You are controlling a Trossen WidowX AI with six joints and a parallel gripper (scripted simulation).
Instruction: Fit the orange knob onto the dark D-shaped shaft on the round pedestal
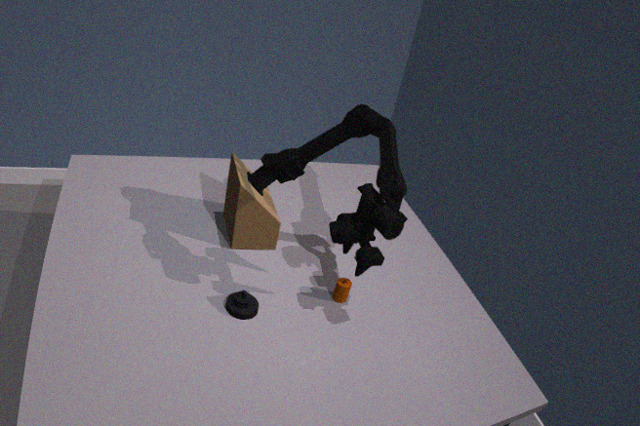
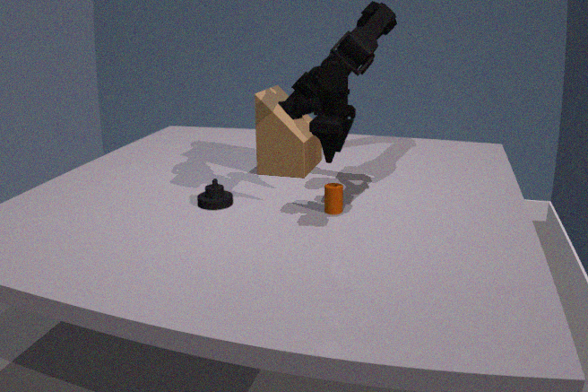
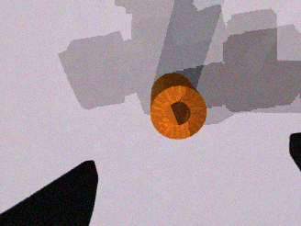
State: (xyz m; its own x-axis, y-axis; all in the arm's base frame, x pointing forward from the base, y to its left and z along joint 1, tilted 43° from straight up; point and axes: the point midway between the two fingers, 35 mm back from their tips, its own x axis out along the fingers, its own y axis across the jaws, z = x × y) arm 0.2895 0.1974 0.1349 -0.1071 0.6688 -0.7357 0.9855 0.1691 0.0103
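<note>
The orange knob is 10 cm below my gripper tip. From my gripper tip the other things lie so: dark round pedestal 27 cm to the right, 10 cm below, 6 cm ahead.
</note>
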